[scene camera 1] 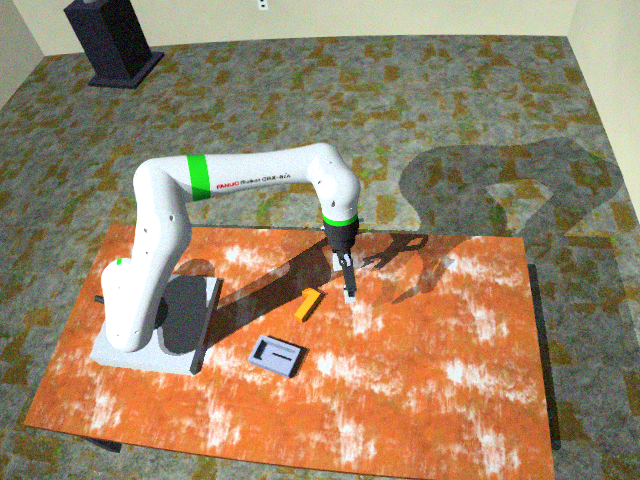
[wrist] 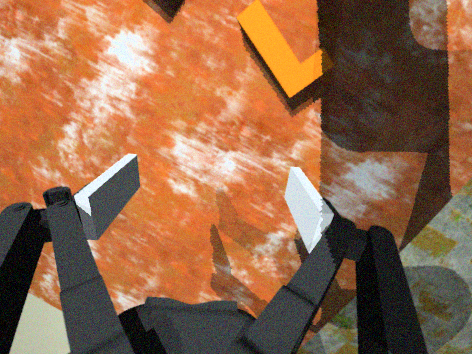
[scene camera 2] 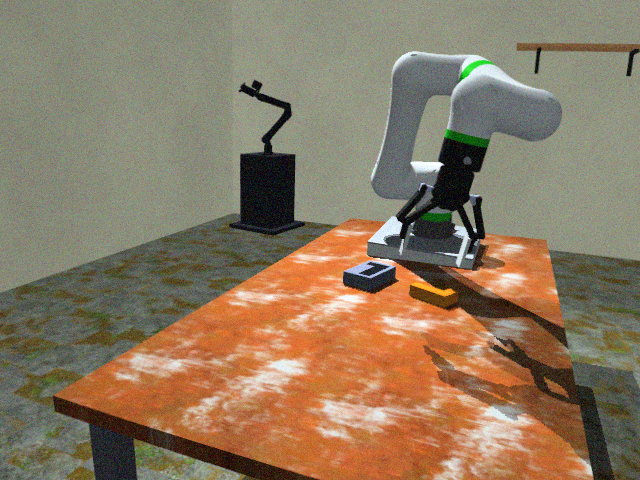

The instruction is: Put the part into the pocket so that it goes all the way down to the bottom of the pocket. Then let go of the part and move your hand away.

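Frame: origin at the arm's base, x ahead, y left, z up, level; centimetres.
Where they show: gripper, fingertip midpoint: (scene camera 1: 344,284) (wrist: 214,176) (scene camera 2: 430,259); arm's base, link origin: (scene camera 2: 430,232).
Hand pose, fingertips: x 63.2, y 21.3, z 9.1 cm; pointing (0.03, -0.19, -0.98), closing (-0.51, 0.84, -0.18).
Observation:
Things, the pixels of their top centre, and the offset from my fingertips.
- orange L-shaped part, top centre: (wrist: 285,41) (scene camera 2: 433,287) (scene camera 1: 303,302) dx -13.8, dy -2.9, dz -11.4 cm
- grey-blue block with the pocket, top centre: (scene camera 2: 370,268) (scene camera 1: 274,354) dx -16.7, dy -22.6, dz -10.8 cm
The orange L-shaped part (scene camera 1: 308,305) (scene camera 2: 433,295) (wrist: 276,52) lies flat on the table. It is near the top of the wrist view, ahead of the fingers. The grey-blue block with the pocket (scene camera 1: 268,367) (scene camera 2: 358,282) stands on the table apart from the part; in scene camera 1 it is below and left of it. Dark slots show in its top, and the pocket's bottom is hard to make out. My gripper (scene camera 1: 343,280) (scene camera 2: 432,251) (wrist: 214,176) is wide open and empty. It hangs above the table, to the right of the part in scene camera 1.
The robot's pale base plate (scene camera 1: 144,363) (scene camera 2: 387,252) is on the table, left of the block in scene camera 1. The arm's shadow falls across the table near the part. A dark pedestal (scene camera 1: 111,46) (scene camera 2: 267,188) stands on the floor away from the table.

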